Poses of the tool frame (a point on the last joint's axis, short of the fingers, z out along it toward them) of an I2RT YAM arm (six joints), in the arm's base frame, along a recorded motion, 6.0 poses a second.
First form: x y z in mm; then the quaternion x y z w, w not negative.
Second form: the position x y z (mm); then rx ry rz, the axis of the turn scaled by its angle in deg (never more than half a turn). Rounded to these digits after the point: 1 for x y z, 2 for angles.
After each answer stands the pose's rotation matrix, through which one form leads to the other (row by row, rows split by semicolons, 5 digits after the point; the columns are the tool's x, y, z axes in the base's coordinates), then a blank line. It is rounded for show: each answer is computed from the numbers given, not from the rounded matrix.
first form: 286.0 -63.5 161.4 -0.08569 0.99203 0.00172 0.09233
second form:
286.0 -63.5 161.4 -14.58 168.78 0.29
-0.96826 -0.17033 0.18289; -0.16970 0.98531 0.01924; -0.18348 -0.01241 -0.98294

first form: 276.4 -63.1 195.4 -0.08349 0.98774 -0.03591 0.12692
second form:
276.4 -63.1 195.4 -13.92 164.72 -5.99
-0.95384 -0.15582 0.25672; -0.17405 0.98348 -0.04975; -0.24473 -0.09213 -0.96520

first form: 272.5 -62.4 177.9 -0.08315 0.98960 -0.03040 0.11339
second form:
272.5 -62.4 177.9 -13.97 166.31 -5.11
-0.96046 -0.15768 0.22948; -0.17146 0.98432 -0.04131; -0.21937 -0.07902 -0.97244

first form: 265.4 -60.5 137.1 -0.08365 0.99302 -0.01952 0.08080
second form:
265.4 -60.5 137.1 -14.33 170.10 -3.34
-0.97295 -0.16298 0.16374; -0.16929 0.98524 -0.02525; -0.15721 -0.05229 -0.98618

